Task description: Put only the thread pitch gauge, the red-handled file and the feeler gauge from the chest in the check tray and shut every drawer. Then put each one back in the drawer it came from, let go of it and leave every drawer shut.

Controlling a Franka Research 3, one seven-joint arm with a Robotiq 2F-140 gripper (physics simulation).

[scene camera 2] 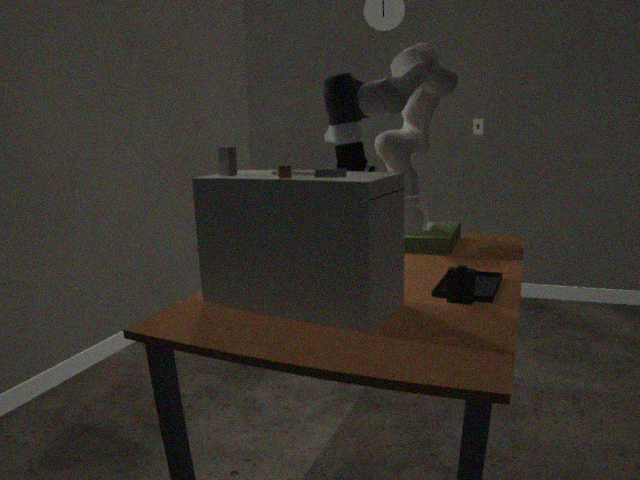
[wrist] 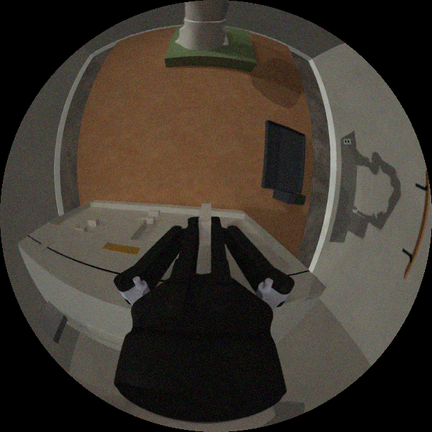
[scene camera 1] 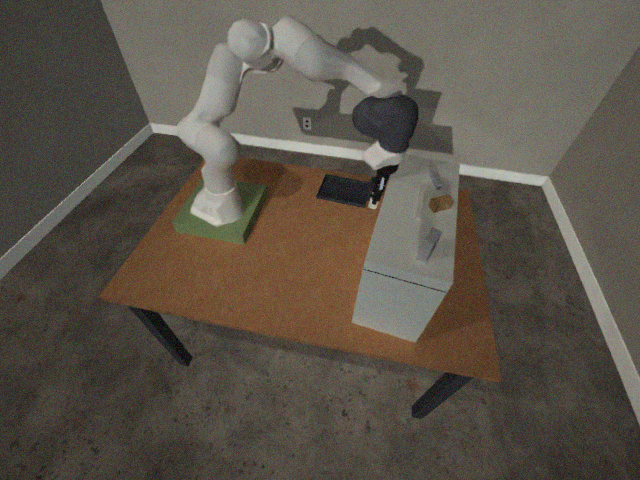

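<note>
The grey-white chest (scene camera 1: 394, 305) (scene camera 2: 294, 248) (wrist: 72, 266) stands on the right side of the table. My gripper (scene camera 1: 373, 202) (wrist: 204, 219) is shut and holds nothing. It hangs at the chest's far top edge, on the side that faces the arm's base, with its tips pointing down. In scene camera 2 its tips are hidden behind the chest. The dark check tray (scene camera 1: 342, 190) (scene camera 2: 489, 285) (wrist: 284, 158) lies on the table just beside the gripper. A dark object (scene camera 2: 461, 285) (wrist: 288, 196) lies at the tray's near end; I cannot tell which tool it is. No drawer sticks out of the chest.
On the chest top stand a grey cylinder (scene camera 1: 435, 175) (scene camera 2: 227, 161), a small orange block (scene camera 1: 440, 203) (scene camera 2: 285, 170) and a flat grey block (scene camera 1: 429, 243) (scene camera 2: 330, 172). The arm's green base (scene camera 1: 237, 224) (wrist: 238, 54) is at the table's far left.
</note>
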